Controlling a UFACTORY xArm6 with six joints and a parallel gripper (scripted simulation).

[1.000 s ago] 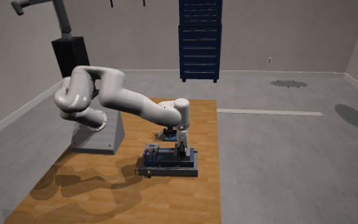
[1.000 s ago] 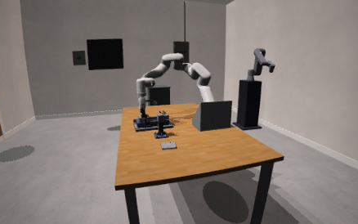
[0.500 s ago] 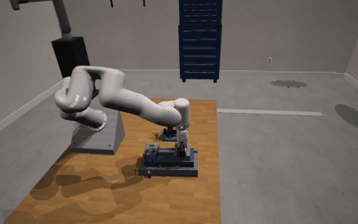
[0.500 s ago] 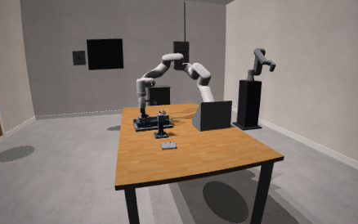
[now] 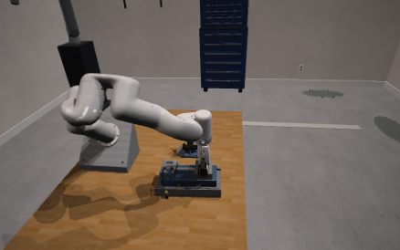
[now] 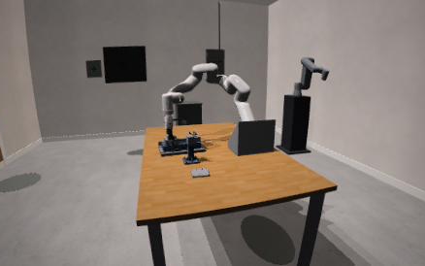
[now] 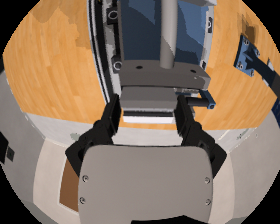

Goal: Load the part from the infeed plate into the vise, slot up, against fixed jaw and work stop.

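My gripper is now right at the part. From my hand the other things lie so: air cylinder: 17 cm behind, 3 cm below; then air cylinder rod: 9 cm behind, 1 cm to the left, 3 cm below.
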